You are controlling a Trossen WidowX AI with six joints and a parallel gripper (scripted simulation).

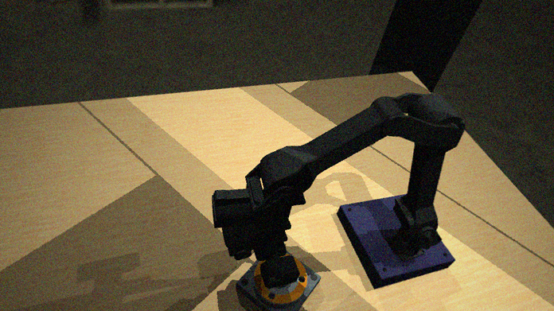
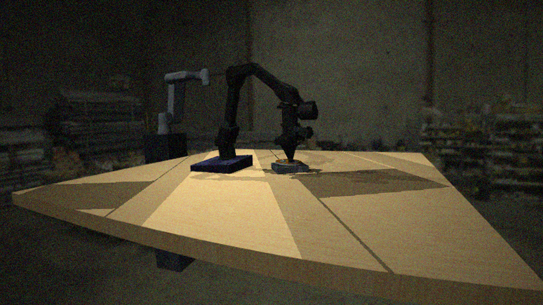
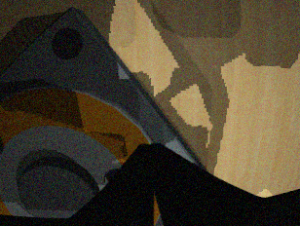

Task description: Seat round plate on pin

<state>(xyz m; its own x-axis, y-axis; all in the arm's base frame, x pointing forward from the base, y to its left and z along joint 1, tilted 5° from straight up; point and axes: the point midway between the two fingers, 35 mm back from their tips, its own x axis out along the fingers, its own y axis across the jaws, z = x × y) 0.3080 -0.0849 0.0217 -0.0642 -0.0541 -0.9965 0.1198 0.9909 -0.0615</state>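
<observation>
Right now the round plate is 3 cm to the left of my gripper tip and 2 cm behind it. The rest, counted from my gripper tip: base (5 cm to the left, 2 cm below, 2 cm behind).
</observation>
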